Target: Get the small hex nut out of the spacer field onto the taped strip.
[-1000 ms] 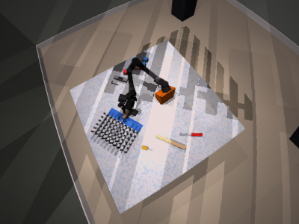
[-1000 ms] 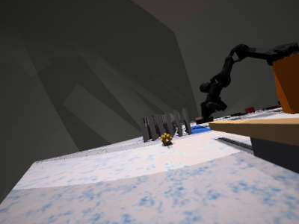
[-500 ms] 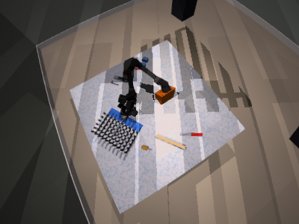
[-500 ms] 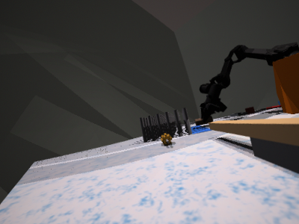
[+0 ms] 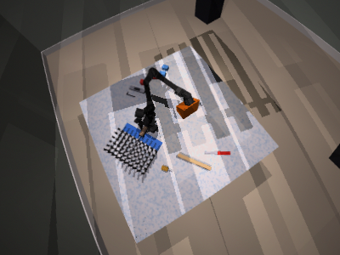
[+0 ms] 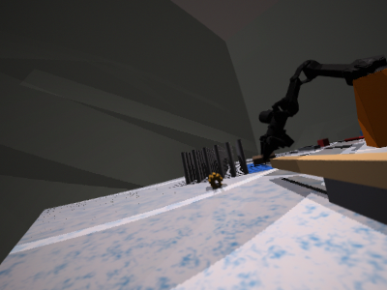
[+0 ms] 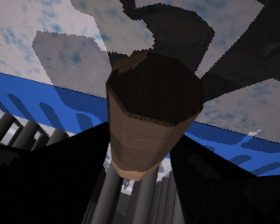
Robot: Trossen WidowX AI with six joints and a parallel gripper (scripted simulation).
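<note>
The blue taped strip lies 4 cm ahead of my gripper tip, 2 cm to the left of it and 2 cm below it. Also, from my gripper tip: yellow knobbly object (3 cm ahead, 35 cm to the left); red cube (26 cm behind, 42 cm to the right); grey bar (18 cm behind, 39 cm to the right, 1 cm below).
</note>
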